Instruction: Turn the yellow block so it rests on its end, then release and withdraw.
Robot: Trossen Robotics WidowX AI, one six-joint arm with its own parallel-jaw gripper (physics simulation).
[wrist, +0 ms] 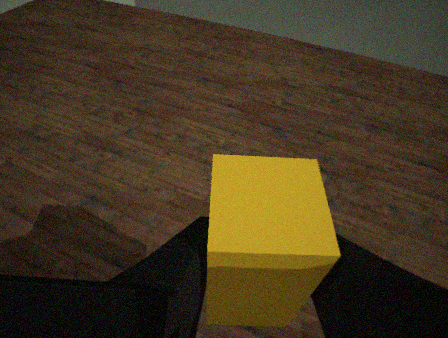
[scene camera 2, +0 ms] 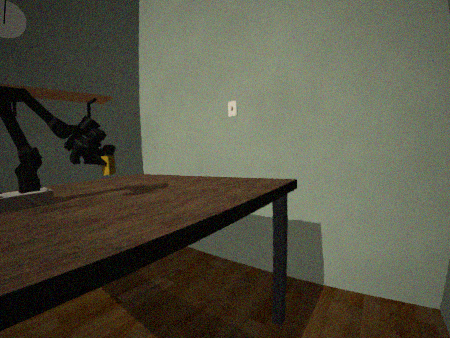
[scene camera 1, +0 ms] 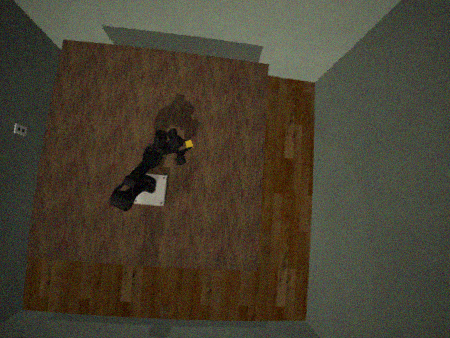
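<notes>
The yellow block (scene camera 1: 189, 144) (scene camera 2: 109, 165) (wrist: 272, 210) is held in the air above the table. In scene camera 2 its long side runs about upright, and it hangs below the fingertips with its lower end apart from the table top. From above it shows as a small square. My gripper (scene camera 1: 185, 145) (scene camera 2: 107, 159) (wrist: 255, 230) is shut on the block, with one dark finger on each side of it in the wrist view. The fingers reach out sideways and slightly down. Parts of the block's sides are hidden behind the fingers.
The brown wooden table (scene camera 1: 215, 210) (scene camera 2: 150, 215) (wrist: 150, 100) lies below the arm. The arm's white base plate (scene camera 1: 159, 194) (scene camera 2: 46, 193) sits on it, behind the gripper. The arm's shadow (scene camera 1: 176, 114) (scene camera 2: 145, 188) (wrist: 75, 240) falls on the table. Walls stand beyond the table.
</notes>
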